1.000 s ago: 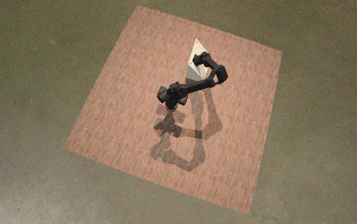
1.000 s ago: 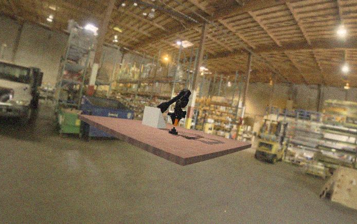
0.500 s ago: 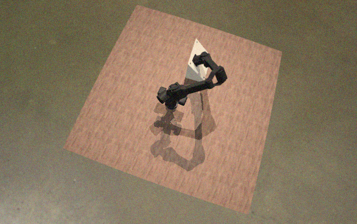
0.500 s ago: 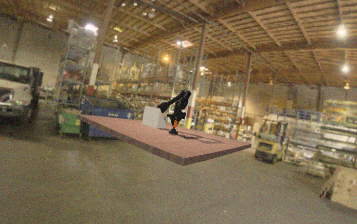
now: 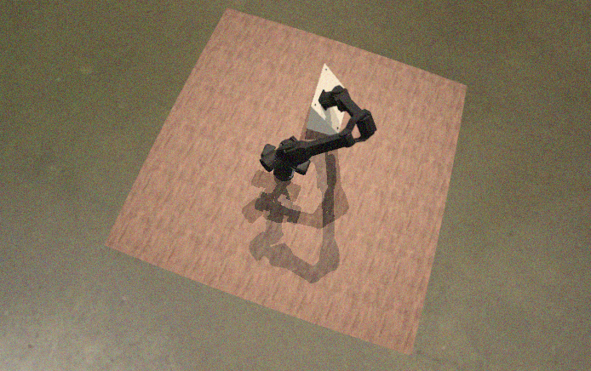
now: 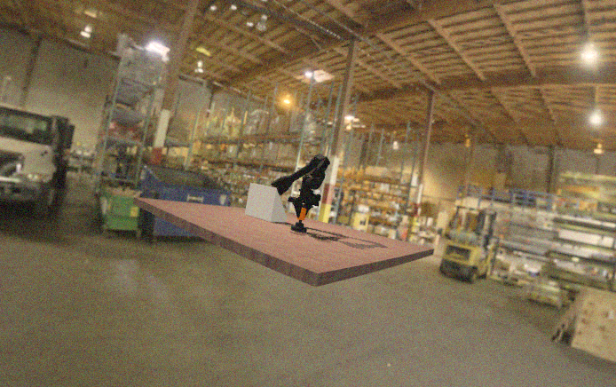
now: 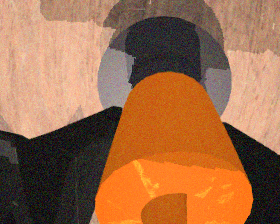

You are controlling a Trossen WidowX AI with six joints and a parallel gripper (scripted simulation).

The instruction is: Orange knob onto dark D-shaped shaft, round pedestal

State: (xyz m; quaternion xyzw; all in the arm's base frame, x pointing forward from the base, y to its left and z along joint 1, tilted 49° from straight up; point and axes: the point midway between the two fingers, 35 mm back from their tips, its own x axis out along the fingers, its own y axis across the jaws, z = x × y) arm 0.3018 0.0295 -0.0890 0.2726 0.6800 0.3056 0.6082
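The orange knob is 2 cm above my gripper tip. Round my gripper tip: dark D-shaped shaft 4 cm below.
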